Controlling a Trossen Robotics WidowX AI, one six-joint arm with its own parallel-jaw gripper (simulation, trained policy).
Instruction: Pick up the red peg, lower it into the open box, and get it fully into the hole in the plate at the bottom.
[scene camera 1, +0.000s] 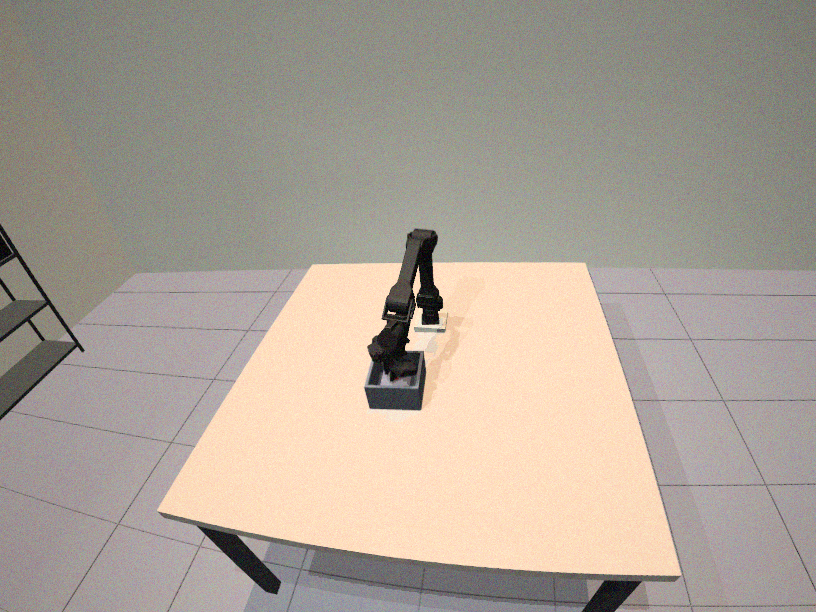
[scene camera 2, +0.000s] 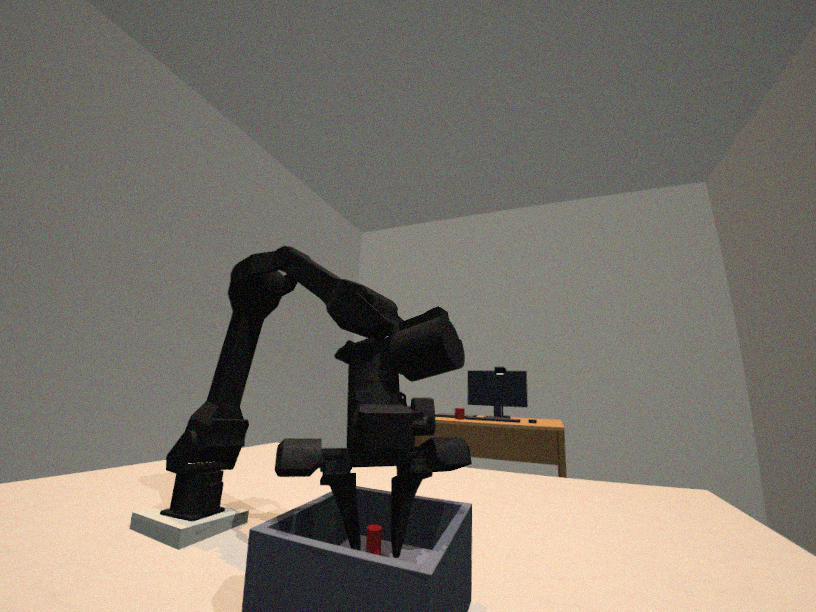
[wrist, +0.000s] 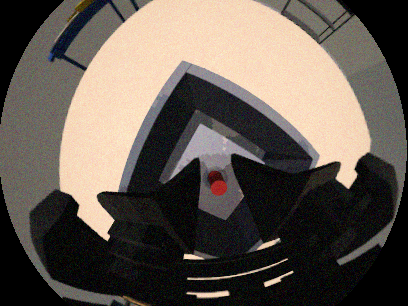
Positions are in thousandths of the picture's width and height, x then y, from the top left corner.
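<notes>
Scene camera 2 gives you my gripper (scene camera 2: 461, 914), and scene camera 1 has the gripper too (scene camera 1: 477, 617). On the wrist view there's a dark grey box (wrist: 472, 312), a light plate (wrist: 526, 492), and my gripper (wrist: 528, 525) as well.
</notes>
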